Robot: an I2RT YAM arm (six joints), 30 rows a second.
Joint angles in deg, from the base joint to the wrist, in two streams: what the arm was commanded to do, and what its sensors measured. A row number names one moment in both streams.
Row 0, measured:
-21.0 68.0 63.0 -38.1 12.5 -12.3
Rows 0 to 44, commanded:
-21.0 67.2 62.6 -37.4 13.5 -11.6
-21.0 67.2 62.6 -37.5 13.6 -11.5
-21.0 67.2 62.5 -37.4 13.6 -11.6
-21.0 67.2 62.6 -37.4 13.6 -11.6
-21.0 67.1 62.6 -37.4 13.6 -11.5
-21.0 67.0 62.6 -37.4 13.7 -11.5
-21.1 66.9 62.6 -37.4 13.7 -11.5
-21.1 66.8 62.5 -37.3 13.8 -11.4
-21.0 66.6 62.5 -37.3 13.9 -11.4
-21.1 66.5 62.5 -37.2 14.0 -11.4
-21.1 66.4 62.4 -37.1 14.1 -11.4
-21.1 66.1 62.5 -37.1 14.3 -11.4
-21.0 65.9 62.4 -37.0 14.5 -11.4
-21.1 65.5 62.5 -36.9 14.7 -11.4
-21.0 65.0 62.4 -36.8 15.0 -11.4
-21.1 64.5 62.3 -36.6 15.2 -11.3
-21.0 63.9 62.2 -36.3 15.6 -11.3
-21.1 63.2 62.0 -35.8 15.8 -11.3
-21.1 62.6 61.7 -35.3 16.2 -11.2
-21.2 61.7 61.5 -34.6 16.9 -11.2
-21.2 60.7 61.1 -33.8 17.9 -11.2
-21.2 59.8 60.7 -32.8 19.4 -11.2
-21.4 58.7 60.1 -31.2 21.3 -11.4
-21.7 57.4 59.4 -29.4 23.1 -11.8
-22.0 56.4 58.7 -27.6 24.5 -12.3
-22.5 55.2 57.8 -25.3 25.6 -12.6
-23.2 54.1 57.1 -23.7 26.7 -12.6
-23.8 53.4 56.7 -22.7 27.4 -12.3
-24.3 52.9 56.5 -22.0 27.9 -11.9
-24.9 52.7 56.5 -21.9 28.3 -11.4
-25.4 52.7 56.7 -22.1 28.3 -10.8
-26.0 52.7 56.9 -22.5 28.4 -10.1
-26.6 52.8 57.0 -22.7 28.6 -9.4
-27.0 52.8 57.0 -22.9 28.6 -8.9
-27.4 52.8 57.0 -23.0 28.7 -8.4
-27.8 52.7 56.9 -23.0 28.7 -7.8
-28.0 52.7 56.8 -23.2 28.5 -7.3
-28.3 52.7 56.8 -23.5 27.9 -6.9
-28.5 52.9 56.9 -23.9 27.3 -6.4
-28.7 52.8 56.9 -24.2 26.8 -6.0
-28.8 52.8 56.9 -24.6 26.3 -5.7
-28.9 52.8 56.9 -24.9 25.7 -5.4
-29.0 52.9 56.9 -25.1 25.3 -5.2
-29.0 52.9 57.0 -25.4 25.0 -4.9
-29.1 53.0 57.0 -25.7 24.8 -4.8
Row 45, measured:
-28.7 53.0 56.4 -24.7 26.1 -6.9
